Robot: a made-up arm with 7 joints.
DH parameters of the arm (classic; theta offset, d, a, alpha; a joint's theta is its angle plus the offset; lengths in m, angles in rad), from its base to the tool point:
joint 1: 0 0.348 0 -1.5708
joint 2: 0 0 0 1.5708
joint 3: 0 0.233 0.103 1.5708
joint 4: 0 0 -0.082 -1.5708
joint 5: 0 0.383 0 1.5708
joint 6: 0 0 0.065 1.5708
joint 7: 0 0 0 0
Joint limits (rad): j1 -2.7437..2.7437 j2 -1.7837..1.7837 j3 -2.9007..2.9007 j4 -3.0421..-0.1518 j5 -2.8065..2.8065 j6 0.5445..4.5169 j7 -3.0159..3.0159
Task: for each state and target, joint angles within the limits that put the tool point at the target. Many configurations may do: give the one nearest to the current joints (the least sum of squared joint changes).
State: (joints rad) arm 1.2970 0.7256 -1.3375 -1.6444 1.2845 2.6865 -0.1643
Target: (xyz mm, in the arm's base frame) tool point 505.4 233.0 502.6
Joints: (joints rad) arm 1.6145 0.6678 -1.3199 -1.7606 1.3351 2.8402 -0.1643
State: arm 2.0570 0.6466 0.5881 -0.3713 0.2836 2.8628 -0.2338
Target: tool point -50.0 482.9 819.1
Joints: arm 1.5927 0.6259 0.4776 -0.3674 0.3164 2.7135 -0.2338
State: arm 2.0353 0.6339 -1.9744 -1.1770 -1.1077 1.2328 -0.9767
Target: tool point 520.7 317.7 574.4
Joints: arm 1.6111 0.9267 -1.5491 -1.4217 -1.1012 1.3166 -0.9767
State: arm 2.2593 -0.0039 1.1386 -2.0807 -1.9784 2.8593 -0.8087
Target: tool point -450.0 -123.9 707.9
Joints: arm 2.2217 -0.2671 0.9090 -1.5530 -1.9130 2.8555 -0.8087
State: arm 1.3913 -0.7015 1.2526 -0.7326 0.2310 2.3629 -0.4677
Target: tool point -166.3 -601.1 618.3
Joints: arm 1.4604 -1.2105 1.3252 -0.3208 0.1934 2.5961 -0.4677
